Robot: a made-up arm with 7 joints. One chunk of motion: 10 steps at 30 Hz.
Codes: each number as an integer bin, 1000 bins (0 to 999) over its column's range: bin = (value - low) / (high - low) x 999, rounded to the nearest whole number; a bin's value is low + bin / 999 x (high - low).
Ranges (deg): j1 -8..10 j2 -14..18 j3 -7..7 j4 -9..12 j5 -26..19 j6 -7..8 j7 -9..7
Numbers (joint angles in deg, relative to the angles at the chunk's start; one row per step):
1: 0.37 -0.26 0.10 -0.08 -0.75 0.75 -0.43
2: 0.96 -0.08 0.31 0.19 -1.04 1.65 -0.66
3: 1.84 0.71 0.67 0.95 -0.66 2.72 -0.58
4: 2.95 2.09 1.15 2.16 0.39 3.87 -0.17
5: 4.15 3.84 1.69 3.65 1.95 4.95 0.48
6: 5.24 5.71 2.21 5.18 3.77 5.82 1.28
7: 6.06 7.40 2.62 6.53 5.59 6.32 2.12
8: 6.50 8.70 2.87 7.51 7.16 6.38 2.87
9: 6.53 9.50 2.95 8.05 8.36 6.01 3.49
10: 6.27 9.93 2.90 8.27 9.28 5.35 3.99
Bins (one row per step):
1: 465 429 507 424 561 516 535
2: 497 435 522 437 554 576 521
3: 546 459 547 473 563 647 526
4: 608 502 582 531 586 724 551
5: 674 557 620 602 620 796 592
6: 735 615 657 675 661 854 642
7: 780 668 686 739 701 887 694
8: 805 709 704 785 736 891 741
9: 806 734 710 811 763 866 780
10: 792 747 706 822 783 823 811

